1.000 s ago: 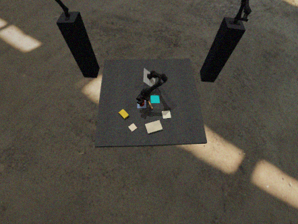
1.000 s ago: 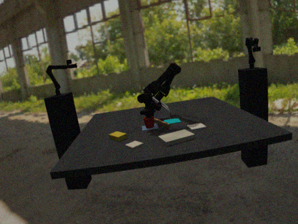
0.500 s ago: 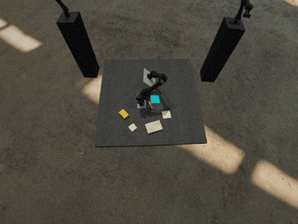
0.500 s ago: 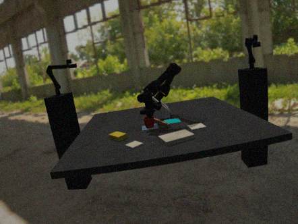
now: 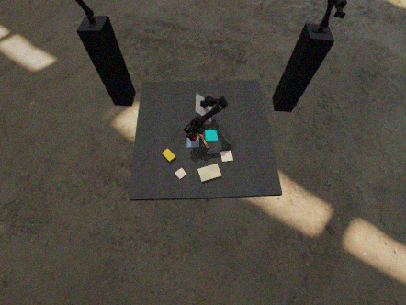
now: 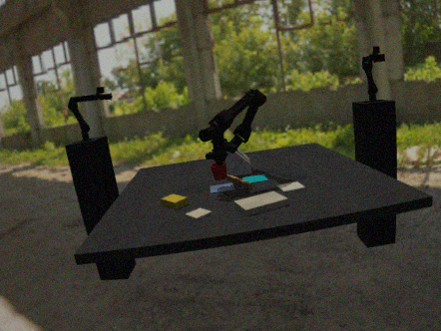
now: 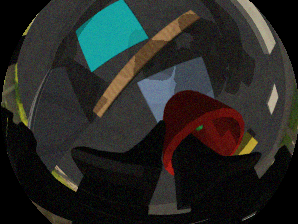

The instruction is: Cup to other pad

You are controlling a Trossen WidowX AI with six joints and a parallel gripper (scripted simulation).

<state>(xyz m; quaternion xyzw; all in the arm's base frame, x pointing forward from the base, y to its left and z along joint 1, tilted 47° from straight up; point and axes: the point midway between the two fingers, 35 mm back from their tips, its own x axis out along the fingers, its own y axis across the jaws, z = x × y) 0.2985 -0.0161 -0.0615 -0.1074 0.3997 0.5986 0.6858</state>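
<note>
My gripper tip is now 150 mm to the right of the cyan pad, 90 mm above it and 50 mm past it. Also, from my gripper tip: red cup: 30 mm ahead, 20 mm to the right; thin wooden stick: 80 mm below, 70 mm to the left, 10 mm behind; pale blue-grey pad: 90 mm below, 30 mm ahead, 10 mm to the right.
</note>
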